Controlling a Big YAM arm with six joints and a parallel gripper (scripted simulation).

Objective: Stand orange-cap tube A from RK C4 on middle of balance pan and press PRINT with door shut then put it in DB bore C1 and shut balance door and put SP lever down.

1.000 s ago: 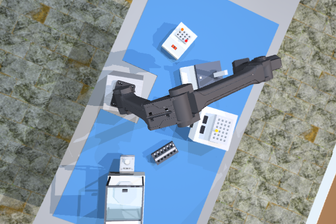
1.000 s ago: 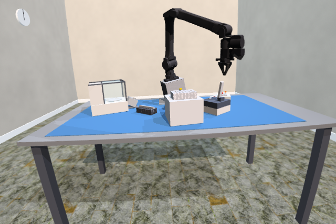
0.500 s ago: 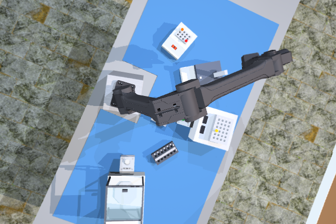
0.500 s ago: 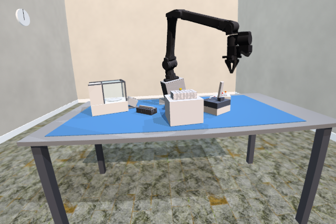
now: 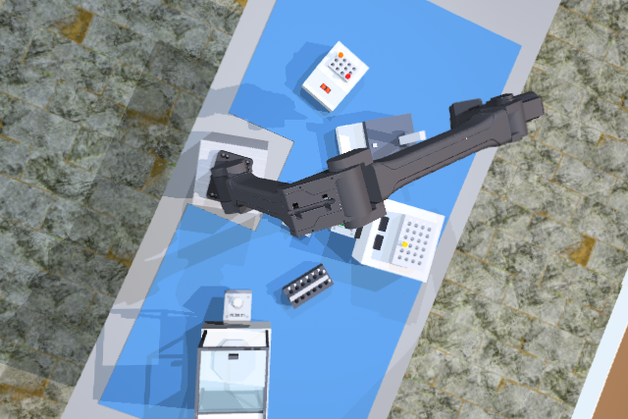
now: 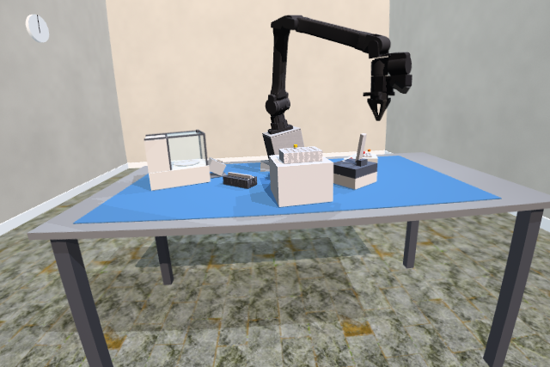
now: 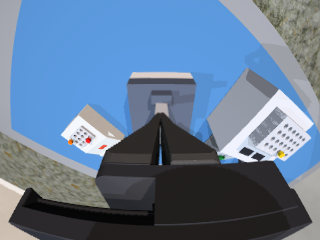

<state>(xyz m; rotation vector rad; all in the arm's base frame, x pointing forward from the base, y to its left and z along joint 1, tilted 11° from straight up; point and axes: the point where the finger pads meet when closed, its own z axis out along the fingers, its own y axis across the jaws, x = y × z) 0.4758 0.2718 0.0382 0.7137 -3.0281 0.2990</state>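
The SP lever lies 12 cm below my hand, 6 cm behind it and 3 cm to the right of it. Also, from my hand: tube rack RK 29 cm to the right, 26 cm behind, 24 cm below; then dry block DB 29 cm behind, 23 cm below, 9 cm to the left; then black magnet block 49 cm to the right, 24 cm below, 20 cm behind.
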